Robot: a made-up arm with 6 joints.
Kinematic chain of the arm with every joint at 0, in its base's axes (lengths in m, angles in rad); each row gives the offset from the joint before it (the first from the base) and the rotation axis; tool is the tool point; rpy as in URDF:
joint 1: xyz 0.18 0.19 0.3 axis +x
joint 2: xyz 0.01 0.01 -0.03 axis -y
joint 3: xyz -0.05 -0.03 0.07 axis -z
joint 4: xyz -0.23 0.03 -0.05 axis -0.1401 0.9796 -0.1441
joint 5: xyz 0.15 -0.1 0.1 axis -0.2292 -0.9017 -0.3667
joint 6: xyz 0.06 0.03 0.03 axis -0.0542 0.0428 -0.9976
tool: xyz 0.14 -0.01 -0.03 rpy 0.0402 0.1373 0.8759
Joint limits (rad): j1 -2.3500..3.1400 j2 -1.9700..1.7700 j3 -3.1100..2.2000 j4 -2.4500..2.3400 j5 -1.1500..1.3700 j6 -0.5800..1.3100
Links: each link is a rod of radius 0.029 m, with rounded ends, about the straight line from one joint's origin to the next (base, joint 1, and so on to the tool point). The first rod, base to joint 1, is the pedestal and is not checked.
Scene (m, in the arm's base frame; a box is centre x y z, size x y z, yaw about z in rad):
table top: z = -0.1
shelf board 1: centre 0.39 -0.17 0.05 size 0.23 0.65 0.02 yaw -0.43
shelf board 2: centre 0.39 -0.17 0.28 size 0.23 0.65 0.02 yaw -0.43
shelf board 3: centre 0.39 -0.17 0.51 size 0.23 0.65 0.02 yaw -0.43
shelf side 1: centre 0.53 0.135 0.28 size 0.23 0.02 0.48 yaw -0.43
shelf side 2: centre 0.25 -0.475 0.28 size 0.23 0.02 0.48 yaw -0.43
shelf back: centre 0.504 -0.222 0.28 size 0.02 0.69 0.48 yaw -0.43
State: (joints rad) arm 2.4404 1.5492 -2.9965 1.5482 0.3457 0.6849
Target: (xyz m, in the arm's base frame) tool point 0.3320 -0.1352 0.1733
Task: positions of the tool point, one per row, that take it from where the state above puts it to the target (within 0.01 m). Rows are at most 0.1 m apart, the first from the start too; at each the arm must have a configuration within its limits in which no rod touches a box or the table.
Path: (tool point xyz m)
1: 0.3344 0.0160 0.3664
2: 0.2671 0.0174 0.3102
3: 0.1975 0.0461 0.2557
4: 0.2205 0.0441 0.2335
5: 0.2391 0.0459 0.2094
6: 0.2528 0.0512 0.1844
7: 0.2618 0.0596 0.1595
8: 0.2660 0.0706 0.1356
9: 0.2997 0.0154 0.1364
10: 0.3248 -0.0367 0.1411
11: 0.3363 -0.0873 0.1520
12: 0.3320 -0.1352 0.1733

